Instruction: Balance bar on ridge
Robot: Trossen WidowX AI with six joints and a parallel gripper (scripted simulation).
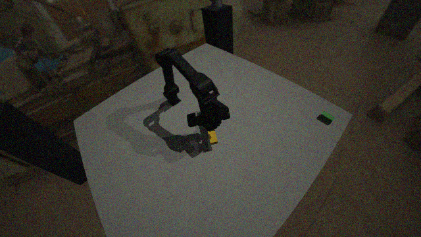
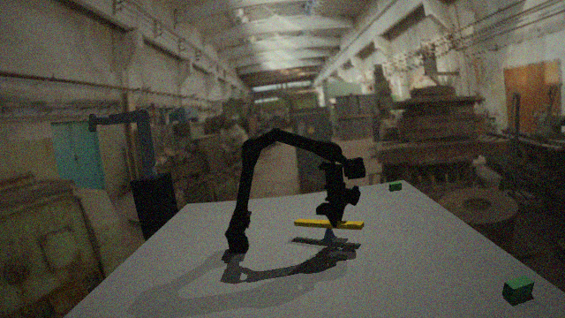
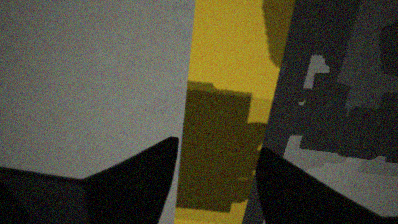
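My gripper tip is now 3 cm past the yellow bar and 2 cm to the right of it.
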